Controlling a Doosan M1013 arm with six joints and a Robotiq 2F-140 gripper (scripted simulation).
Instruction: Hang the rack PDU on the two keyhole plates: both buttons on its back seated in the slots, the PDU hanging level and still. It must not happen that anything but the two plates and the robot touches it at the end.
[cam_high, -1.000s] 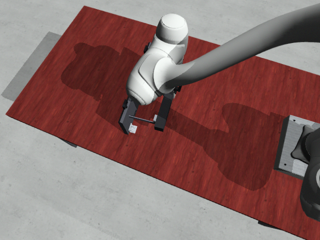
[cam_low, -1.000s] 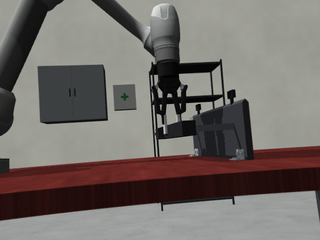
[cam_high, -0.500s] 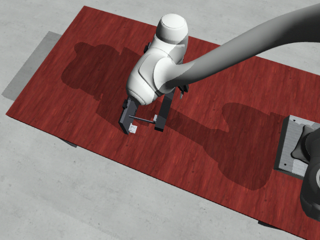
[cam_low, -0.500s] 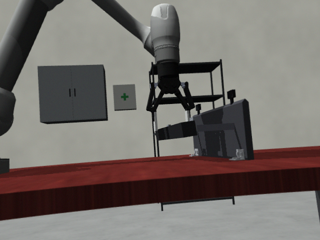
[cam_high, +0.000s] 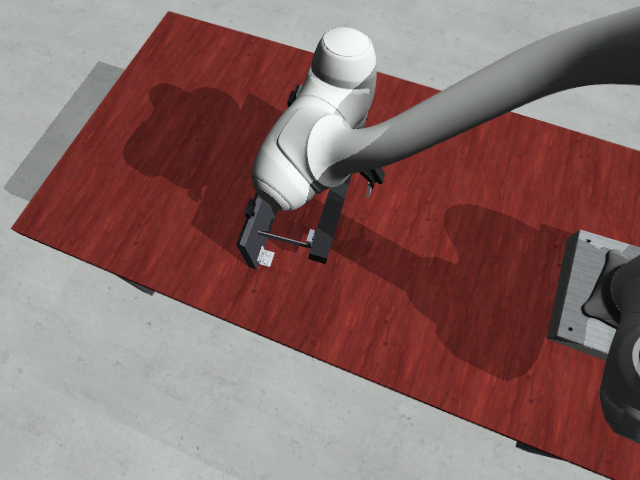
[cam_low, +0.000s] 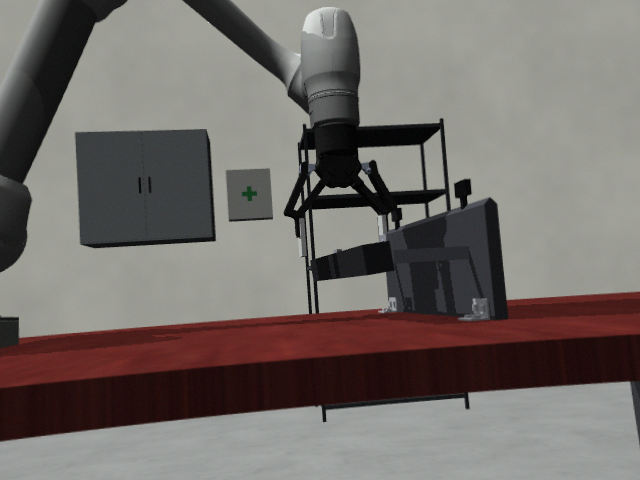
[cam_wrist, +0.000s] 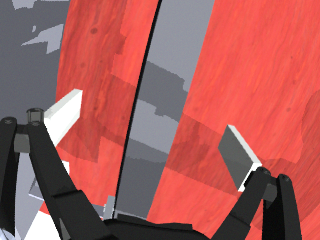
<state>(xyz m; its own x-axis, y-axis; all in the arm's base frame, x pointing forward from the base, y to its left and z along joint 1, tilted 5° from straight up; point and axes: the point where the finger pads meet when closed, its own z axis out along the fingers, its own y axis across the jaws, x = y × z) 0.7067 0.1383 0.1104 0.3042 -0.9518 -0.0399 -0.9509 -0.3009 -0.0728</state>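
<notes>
The rack PDU is 30 mm below my hand, 20 mm ahead of it and 10 mm to the left of it. The rest, counted from my hand: dark upright panel: 150 mm ahead, 50 mm to the left, 40 mm below.
</notes>
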